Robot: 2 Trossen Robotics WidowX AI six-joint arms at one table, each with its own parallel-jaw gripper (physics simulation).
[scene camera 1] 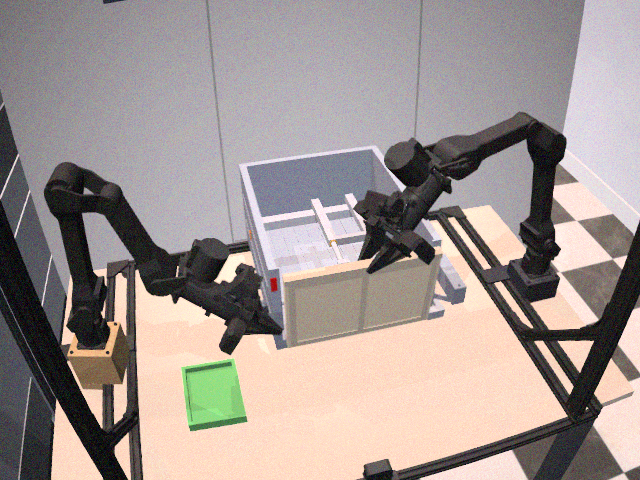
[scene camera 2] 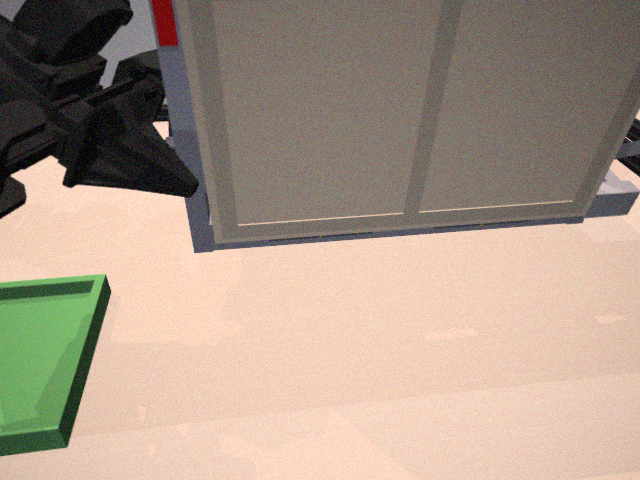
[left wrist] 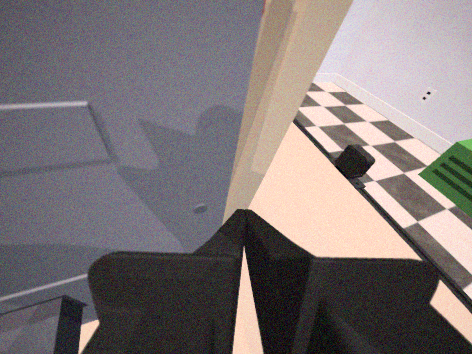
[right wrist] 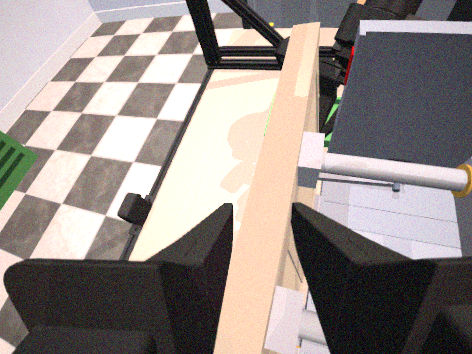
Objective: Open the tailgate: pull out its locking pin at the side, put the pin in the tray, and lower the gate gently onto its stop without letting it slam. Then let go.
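Frame: origin at the left arm's base, x ahead, y left, z up, level; centimetres.
Where they show: left gripper, fingertip midpoint: (scene camera 1: 281, 332) (scene camera 2: 195, 190) (left wrist: 243, 216); right gripper, fingertip midpoint: (scene camera 1: 363, 268) (right wrist: 261, 211); left arm's base, origin of the base link: (scene camera 1: 93, 338); right arm's base, origin of the base link: (scene camera 1: 534, 268).
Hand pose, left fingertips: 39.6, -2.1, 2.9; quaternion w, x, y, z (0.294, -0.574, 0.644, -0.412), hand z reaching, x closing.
Note:
Things, the pixels of their top centre, and the offset from my left fingertips, as dx, dy, dz. "spot": a spot on its surface instead.
- small oval spot, middle of its top: (left wrist: 200, 204) -1.7, +2.6, +3.9
- green tray, middle of its top: (scene camera 2: 4, 346) (scene camera 1: 212, 390) (right wrist: 308, 115) -14.9, -4.7, -11.6
- grey block, surface spot: (scene camera 1: 451, 284) spot: +32.2, +1.8, +8.2
- black block, surface spot: (scene camera 1: 378, 469) (right wrist: 124, 202) (left wrist: 365, 152) spot: +15.8, -26.7, -8.4
The beige tailgate (scene camera 1: 323, 310) (scene camera 2: 330, 129) (left wrist: 280, 95) (right wrist: 277, 165) stands upright at the open end of the grey truck bed (scene camera 1: 261, 248) (scene camera 2: 178, 87) (left wrist: 150, 60) (right wrist: 405, 95). My right gripper (scene camera 1: 365, 264) (right wrist: 261, 211) is shut on the tailgate's top edge, one finger on each side. My left gripper (scene camera 1: 280, 330) (scene camera 2: 194, 188) (left wrist: 243, 216) is shut and empty, its tips beside the gate's lower left corner. A small oval spot (left wrist: 200, 208) shows on the bed's side near the tips; whether it is the pin or a hole is unclear. The green tray (scene camera 1: 212, 395) (scene camera 2: 46, 356) looks empty.
White bars (scene camera 1: 323, 222) (right wrist: 395, 171) lie inside the bed behind the gate. A grey block (scene camera 1: 451, 284) sticks out at the bed's right. Black frame rails (scene camera 1: 485, 279) run along the table's sides. A black block (scene camera 1: 378, 469) (left wrist: 355, 161) (right wrist: 134, 208) sits on the front rail.

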